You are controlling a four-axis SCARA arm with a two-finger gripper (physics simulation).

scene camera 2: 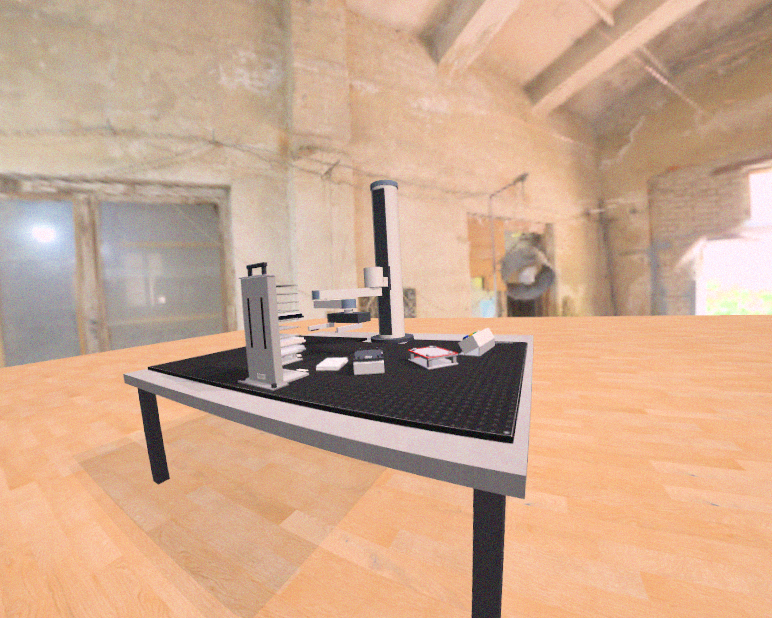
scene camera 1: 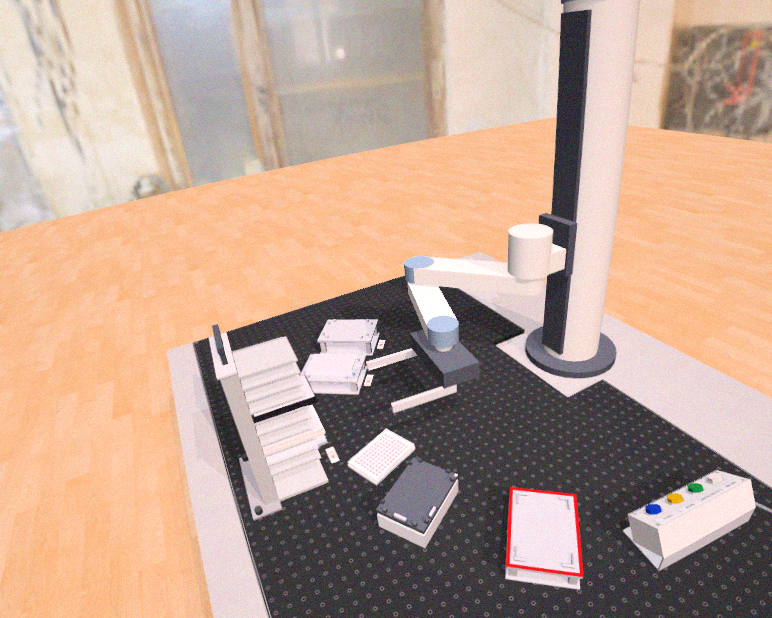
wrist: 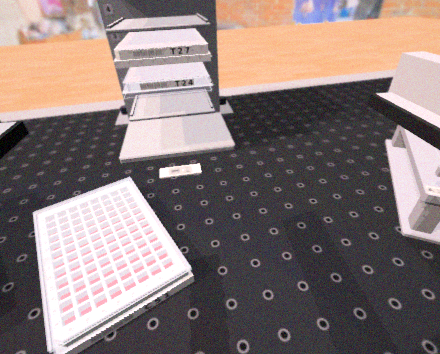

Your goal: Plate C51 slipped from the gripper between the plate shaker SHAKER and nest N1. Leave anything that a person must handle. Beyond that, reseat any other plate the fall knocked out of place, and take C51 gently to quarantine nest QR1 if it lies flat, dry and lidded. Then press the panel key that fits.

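Pixels of known places: gripper, fingertip midpoint: (scene camera 2: pixel 322 329) (scene camera 1: pixel 378 385) (wrist: pixel 203 92); arm's base, origin of the base link: (scene camera 2: pixel 392 339) (scene camera 1: pixel 569 351).
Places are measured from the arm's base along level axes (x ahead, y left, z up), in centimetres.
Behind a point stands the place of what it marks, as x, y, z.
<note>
Plate C51 (scene camera 1: pixel 381 456) @[64.4, 8.2, 3.0] (scene camera 2: pixel 331 364) @[67.7, 9.6, 2.9] (wrist: pixel 110 260) @[61.5, 6.3, 2.9], white with pink wells, lies flat on the dark mat beside the shaker (scene camera 1: pixel 418 492) @[63.8, 23.5, 6.8] (scene camera 2: pixel 368 366) @[69.9, 26.8, 4.1]. A clear layer, seemingly a lid, shows along its edge in the wrist view; no liquid shows around it. Its label is blurred. My gripper (scene camera 1: pixel 381 386) @[59.3, -0.8, 14.4] (scene camera 2: pixel 315 328) @[59.3, -0.8, 14.4] (wrist: pixel 203 92) @[59.3, -0.8, 14.4] is open and empty, raised above the mat behind C51. Plates T27 (wrist: pixel 165 50) @[74.5, 0.0, 13.5] and T24 (wrist: pixel 167 80) @[74.6, 0.3, 10.9] lie on rack shelves; whether both are fully seated I cannot tell. The red-edged nest (scene camera 1: pixel 544 531) @[49.0, 41.6, 5.3] (scene camera 2: pixel 432 352) @[50.1, 41.8, 5.3] holds no plate. The key panel (scene camera 1: pixel 692 528) @[29.2, 55.8, 7.1] (scene camera 2: pixel 476 341) @[35.9, 54.9, 7.1] has blue, yellow, green and white keys.
The tall shelf rack (scene camera 1: pixel 244 418) @[88.8, 6.6, 25.0] (scene camera 2: pixel 260 328) @[90.3, 1.4, 19.0] stands at the left, with a dark shelf (scene camera 1: pixel 283 409) @[81.4, 4.1, 21.7] partway up. A small tag (scene camera 1: pixel 331 454) @[73.4, 0.2, 1.4] (wrist: pixel 180 170) @[73.2, 0.4, 1.5] lies before it. Two pale nests (scene camera 1: pixel 347 331) @[52.1, -38.7, 6.6] (scene camera 1: pixel 334 367) @[62.4, -23.0, 7.1] stand near the fingertips. The arm's column (scene camera 1: pixel 605 193) @[2.1, 7.2, 48.0] (scene camera 2: pixel 389 257) @[6.2, 4.2, 46.7] rises behind.
</note>
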